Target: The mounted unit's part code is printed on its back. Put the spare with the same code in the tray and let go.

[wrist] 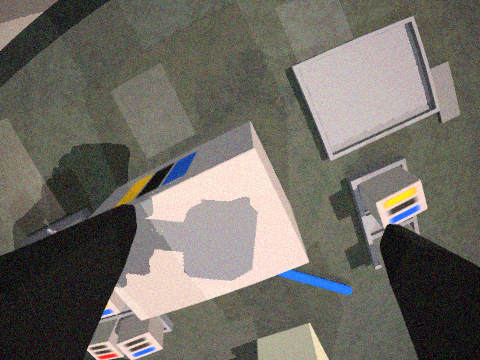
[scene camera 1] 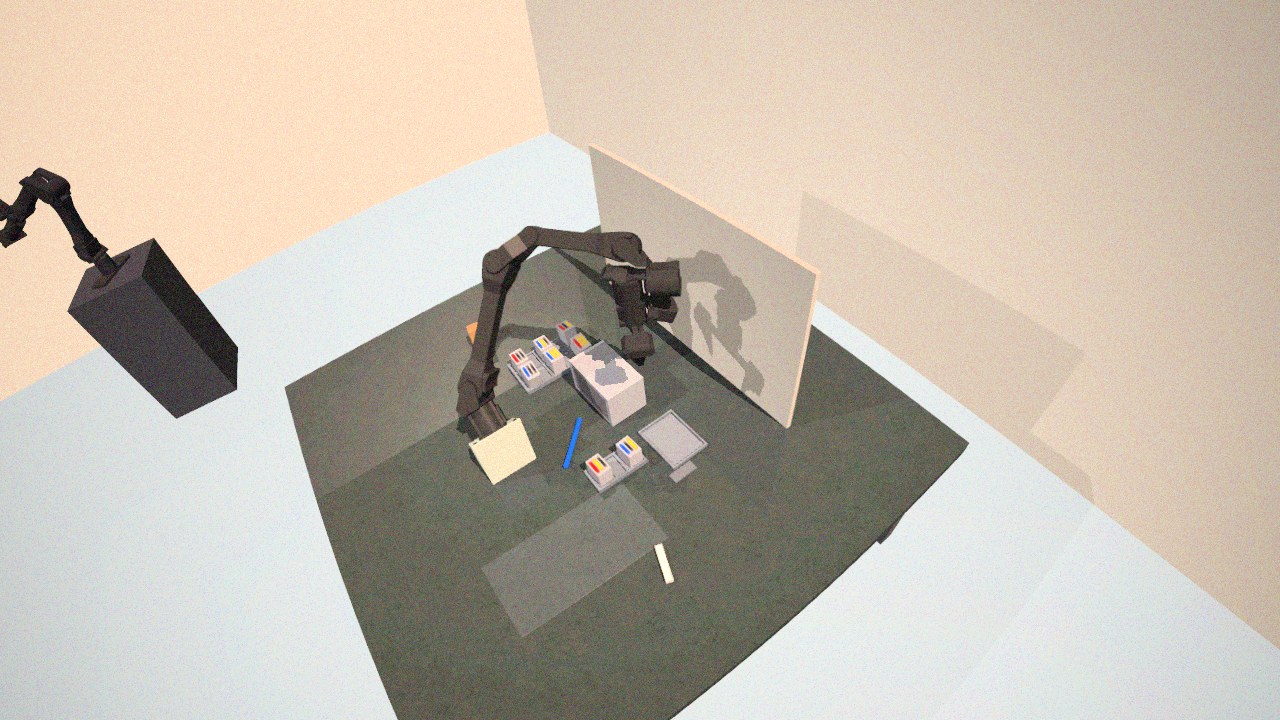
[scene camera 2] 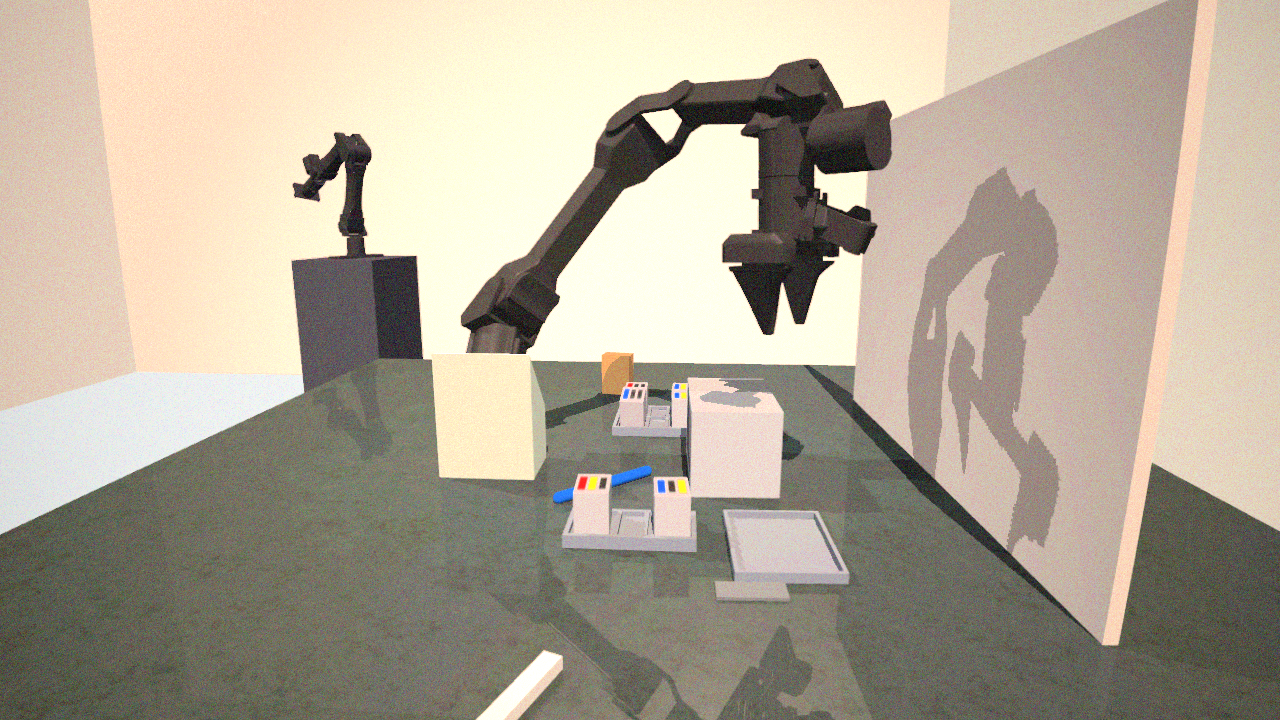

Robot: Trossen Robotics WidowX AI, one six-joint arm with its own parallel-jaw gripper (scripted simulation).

Labels:
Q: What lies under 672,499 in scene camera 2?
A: A grey spare block.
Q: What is my gripper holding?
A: Nothing.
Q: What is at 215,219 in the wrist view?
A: A grey unit.

